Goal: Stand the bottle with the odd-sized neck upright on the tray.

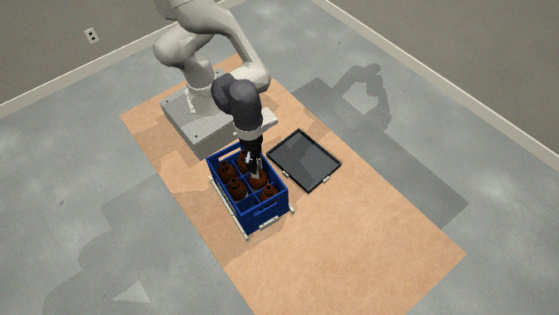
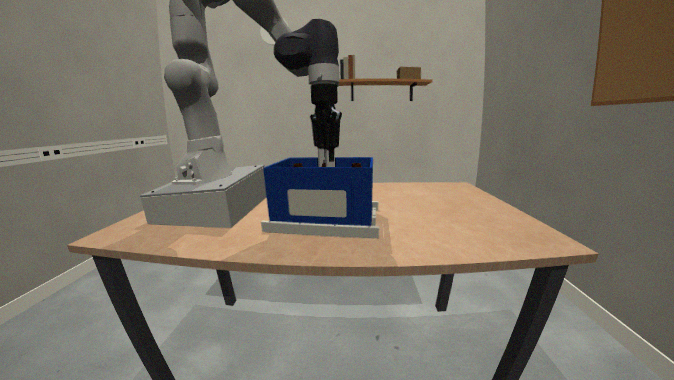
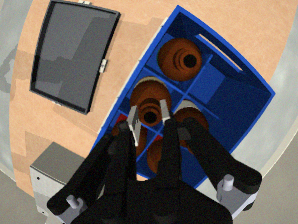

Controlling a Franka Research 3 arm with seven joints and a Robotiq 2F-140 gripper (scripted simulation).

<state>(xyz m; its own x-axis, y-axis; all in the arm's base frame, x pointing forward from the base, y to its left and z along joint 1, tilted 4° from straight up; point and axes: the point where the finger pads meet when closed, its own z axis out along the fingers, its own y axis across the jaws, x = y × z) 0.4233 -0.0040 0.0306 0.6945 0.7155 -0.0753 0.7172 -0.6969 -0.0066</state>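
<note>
Right now my hand is 4 cm to the left of the blue crate and 9 cm above it. The rest, counted from my hand: bottle: 9 cm behind, 9 cm to the right, 9 cm below; then dark grey tray: 3 cm behind, 22 cm to the left, 16 cm below.
</note>
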